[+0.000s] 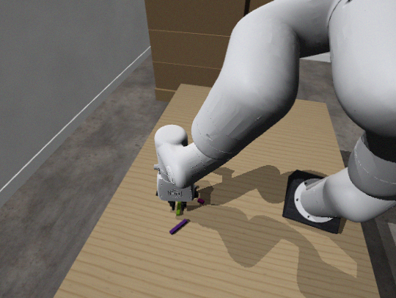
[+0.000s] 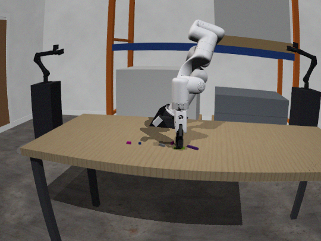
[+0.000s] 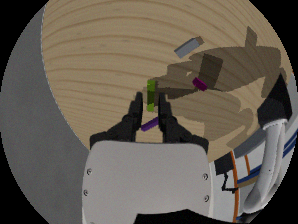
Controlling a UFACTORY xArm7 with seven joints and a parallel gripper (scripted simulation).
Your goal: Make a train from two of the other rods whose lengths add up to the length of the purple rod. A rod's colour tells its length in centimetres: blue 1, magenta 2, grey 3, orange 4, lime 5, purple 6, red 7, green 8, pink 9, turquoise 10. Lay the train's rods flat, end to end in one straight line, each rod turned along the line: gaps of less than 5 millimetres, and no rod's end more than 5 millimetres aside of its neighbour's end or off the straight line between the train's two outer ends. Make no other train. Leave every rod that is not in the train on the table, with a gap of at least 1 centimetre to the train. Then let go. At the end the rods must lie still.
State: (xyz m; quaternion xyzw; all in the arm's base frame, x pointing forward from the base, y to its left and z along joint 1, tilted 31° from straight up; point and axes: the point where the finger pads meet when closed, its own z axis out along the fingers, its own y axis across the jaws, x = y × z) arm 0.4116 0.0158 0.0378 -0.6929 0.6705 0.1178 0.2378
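Right now my hand is 30 mm above the lime rod. Also, from my hand: grey rod: 80 mm to the right, 30 mm below, 30 mm behind; then blue rod: 180 mm to the right, 50 mm behind, 30 mm below; then purple rod: 60 mm to the left, 30 mm below, 10 mm behind.
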